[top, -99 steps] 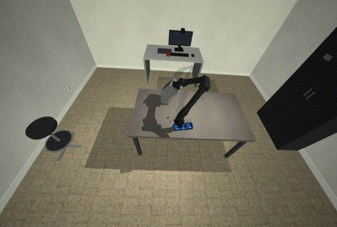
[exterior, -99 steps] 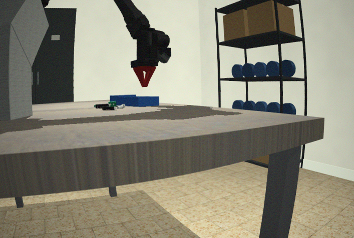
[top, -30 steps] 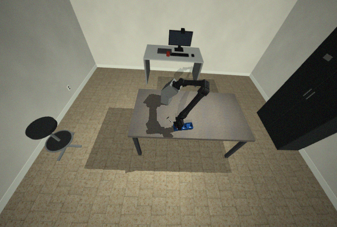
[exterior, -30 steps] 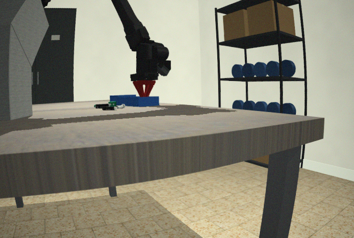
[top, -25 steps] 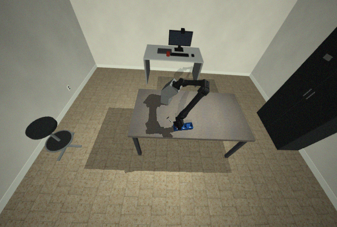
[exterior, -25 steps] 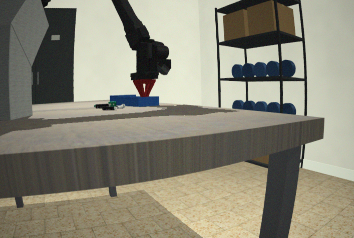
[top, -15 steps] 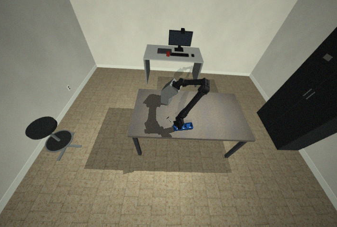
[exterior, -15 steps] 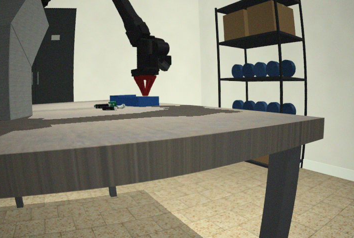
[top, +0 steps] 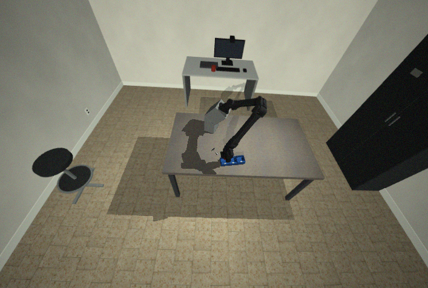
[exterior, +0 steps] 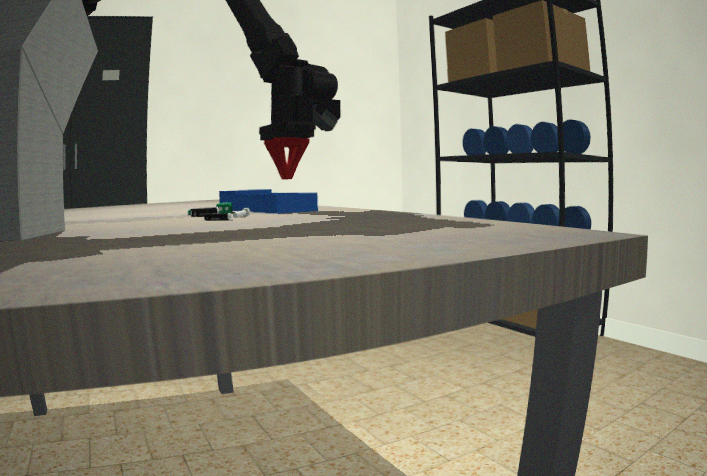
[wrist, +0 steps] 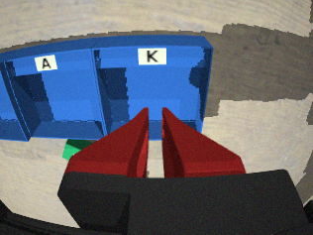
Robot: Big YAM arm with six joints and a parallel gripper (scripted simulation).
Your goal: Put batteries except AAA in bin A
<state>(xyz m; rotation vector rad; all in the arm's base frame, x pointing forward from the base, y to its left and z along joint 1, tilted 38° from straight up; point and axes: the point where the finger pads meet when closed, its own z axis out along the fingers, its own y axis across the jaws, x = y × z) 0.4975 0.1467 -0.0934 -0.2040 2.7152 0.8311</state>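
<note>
My hand is 2 cm past the blue tray, 8 cm to the right of it and 5 cm above it. The rest, counted from my hand: green 9 V battery 11 cm behind, 5 cm to the left, 6 cm below; then white bolt 10 cm behind, 8 cm to the right, 6 cm below; then thin green battery 16 cm behind, 6 cm to the left, 6 cm below.
</note>
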